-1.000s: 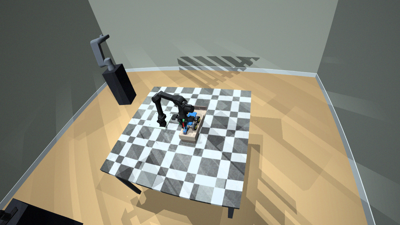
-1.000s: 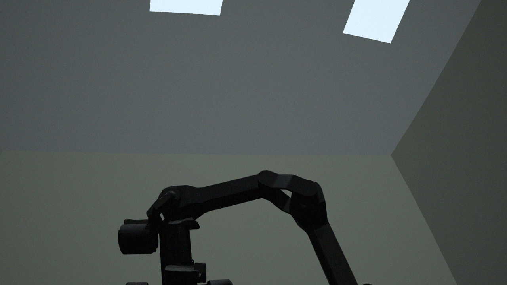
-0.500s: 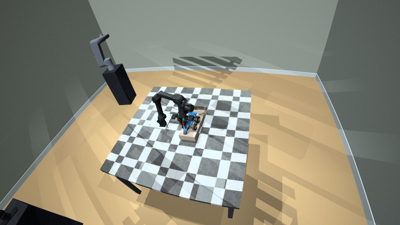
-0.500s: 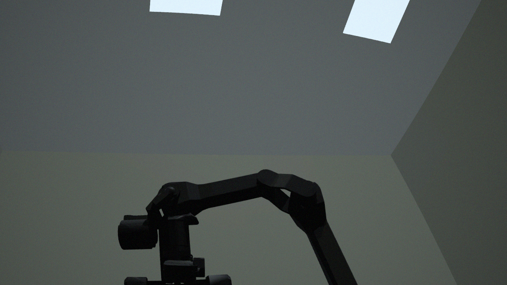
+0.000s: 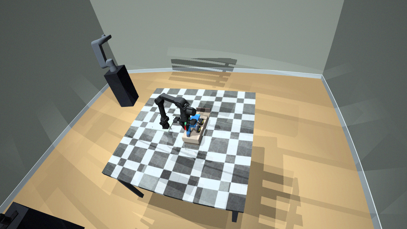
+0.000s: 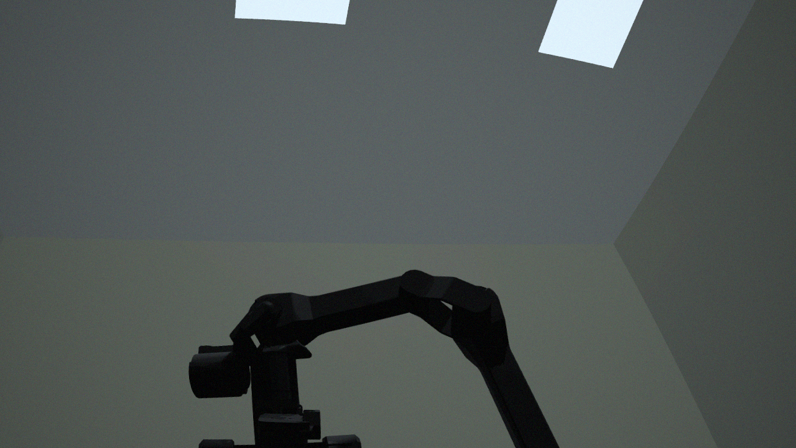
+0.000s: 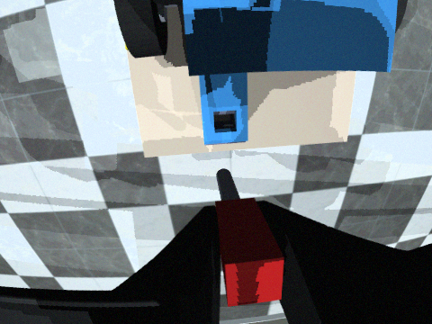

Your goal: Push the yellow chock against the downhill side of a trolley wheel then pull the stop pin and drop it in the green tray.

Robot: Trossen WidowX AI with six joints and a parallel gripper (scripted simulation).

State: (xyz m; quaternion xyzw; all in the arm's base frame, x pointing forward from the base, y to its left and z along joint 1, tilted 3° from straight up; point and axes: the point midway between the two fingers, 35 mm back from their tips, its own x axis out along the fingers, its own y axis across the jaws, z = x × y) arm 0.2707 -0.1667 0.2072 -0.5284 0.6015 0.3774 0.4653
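Right now my gripper tip is 22 cm to the right of the yellow chock and 9 cm above it. From my gripper tip the other things lie so: blue-topped trolley 4 cm ahead, 12 cm to the left, 6 cm below; then red-headed stop pin right at my gripper tip.
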